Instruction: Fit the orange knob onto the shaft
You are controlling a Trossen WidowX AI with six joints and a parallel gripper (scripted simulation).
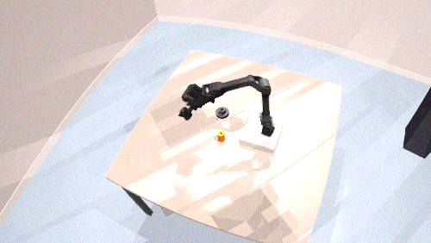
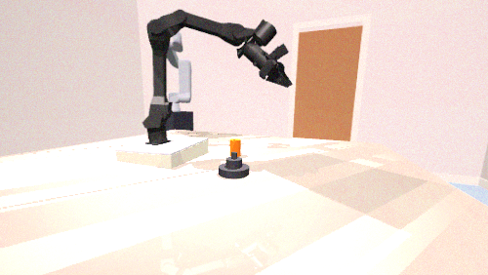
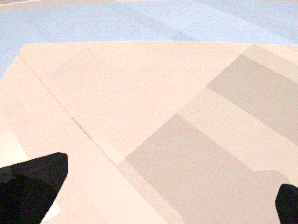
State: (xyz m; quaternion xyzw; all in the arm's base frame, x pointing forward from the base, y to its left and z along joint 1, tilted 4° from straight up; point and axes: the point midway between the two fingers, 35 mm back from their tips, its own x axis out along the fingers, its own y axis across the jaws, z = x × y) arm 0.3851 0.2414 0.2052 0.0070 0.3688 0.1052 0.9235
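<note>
Now: the orange knob 23 cm below my gripper tip, 17 cm behind it and 8 cm to the right of it. Round my gripper tip: pedestal 25 cm to the right, 22 cm below, 7 cm behind.
</note>
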